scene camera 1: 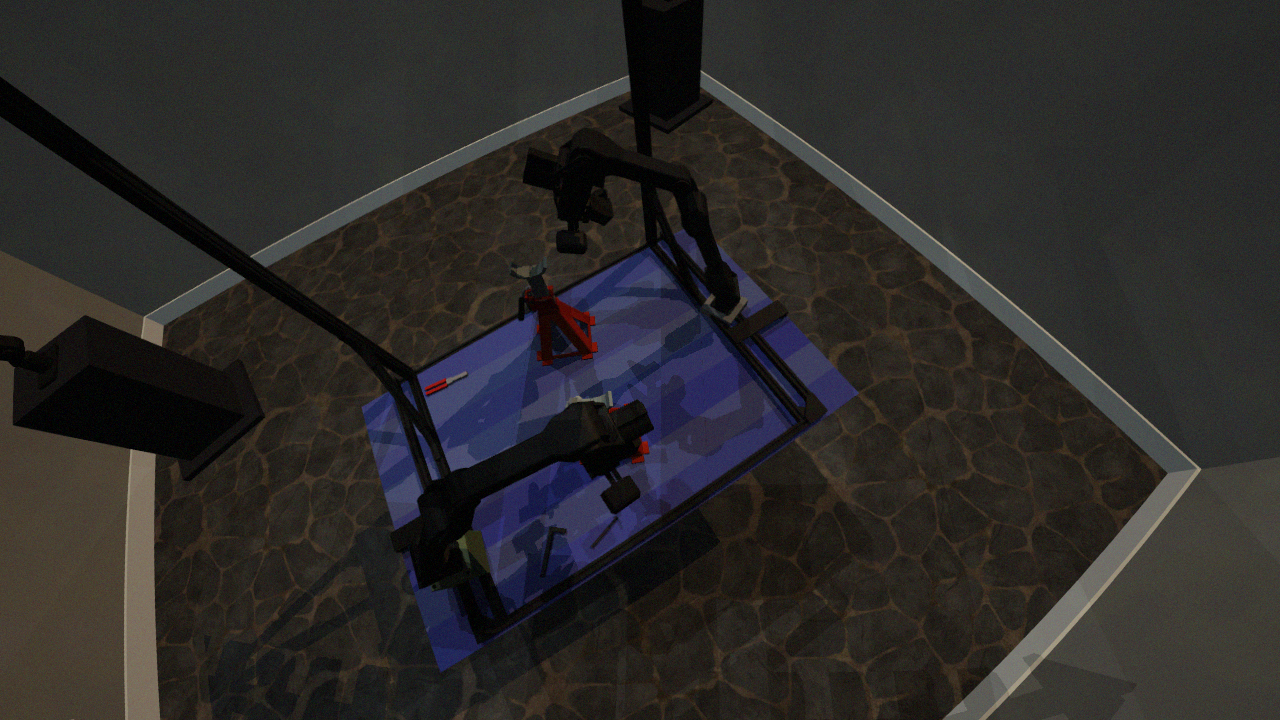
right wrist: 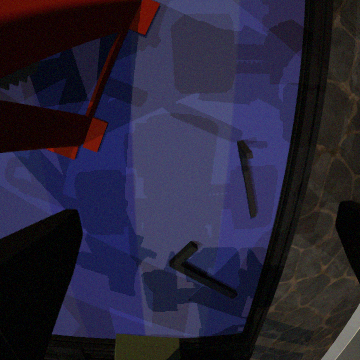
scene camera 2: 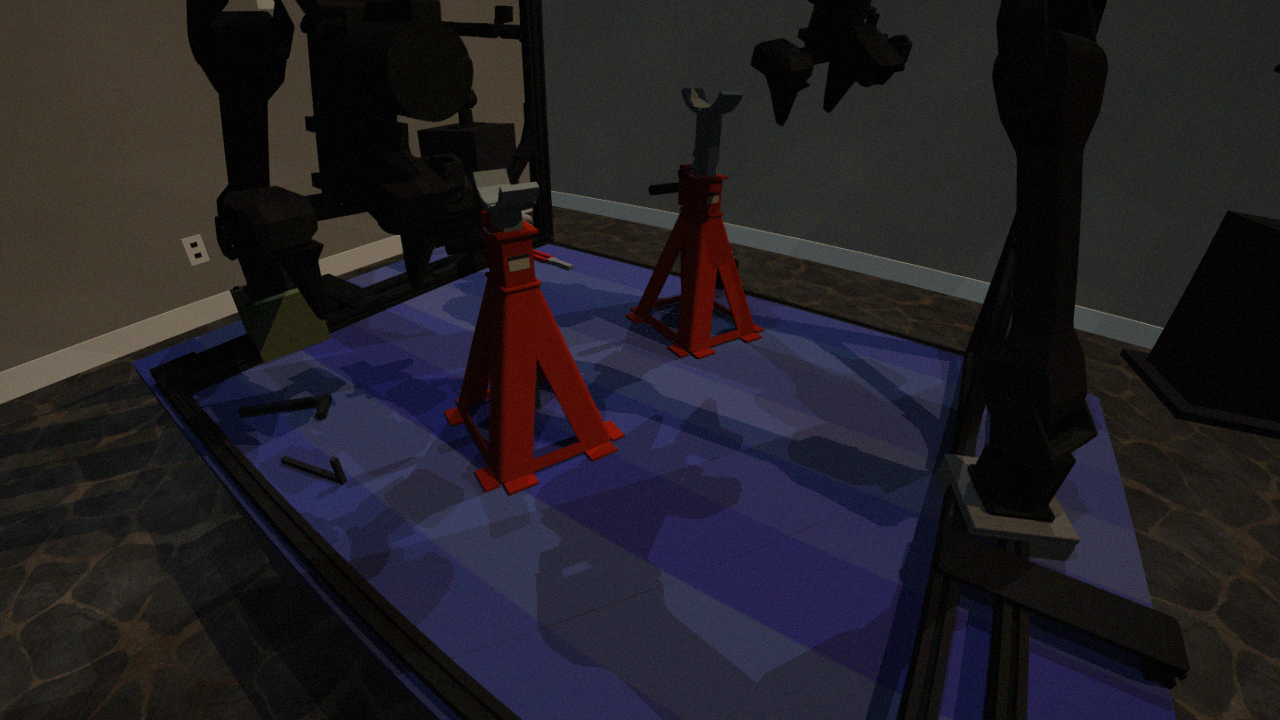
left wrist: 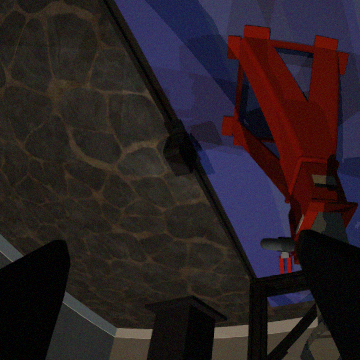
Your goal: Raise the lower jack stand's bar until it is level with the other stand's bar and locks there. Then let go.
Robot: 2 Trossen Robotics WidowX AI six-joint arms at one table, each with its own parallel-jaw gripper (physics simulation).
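Places are measured from the left arm's base along level axes (x left, y back, z up), in centimetres.
Pixels of known places: left gripper, fingertip midpoint: (scene camera 2: 803,117) (left wrist: 184,249); right gripper, fingertip midpoint: (scene camera 1: 605,474) (right wrist: 213,219) (scene camera 2: 371,301); left arm's base, origin of the base link: (scene camera 1: 724,303) (scene camera 2: 1008,493); right arm's base, origin of the base link: (scene camera 1: 447,560) (scene camera 2: 271,287).
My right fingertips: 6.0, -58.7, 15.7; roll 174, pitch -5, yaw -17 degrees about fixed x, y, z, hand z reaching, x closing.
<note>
For each thing: its top centre in the pictures, then the offset to it from my right fingertips, as dx, dy, dz. "spot": a spot on its surface instead.
- dark side handle, surface spot: (left wrist: 277,244) spot: -42.9, +24.2, +4.1
- red-handled tool, middle of its top: (scene camera 2: 549,257) (left wrist: 284,257) (scene camera 1: 446,381) -58.9, -8.0, -17.9
The lower jack stand (scene camera 2: 514,358) (right wrist: 40,125) is red and upright; in scene camera 1 the right arm hides most of it. Its grey bar with a cradle top (scene camera 2: 507,201) sits close above the collar. The other red stand (scene camera 1: 559,331) (scene camera 2: 698,259) (left wrist: 305,130) has its grey bar (scene camera 2: 707,143) (left wrist: 325,225) standing higher, and a dark side handle (scene camera 2: 664,188) (left wrist: 277,244). My right gripper (scene camera 2: 371,306) (right wrist: 213,219) is open and empty, left of the lower stand in scene camera 2. My left gripper (scene camera 2: 805,114) (left wrist: 184,249) is open and empty, up and right of the other stand there.
Two black bent rods (scene camera 1: 552,548) (scene camera 2: 281,405) (right wrist: 207,275) lie near the frame's edge. A red-handled tool (scene camera 1: 445,383) (scene camera 2: 552,260) (left wrist: 285,263) lies by the far edge. An olive block (scene camera 2: 281,322) (right wrist: 147,346) is at the right arm's base. Dark rails border the blue mat.
</note>
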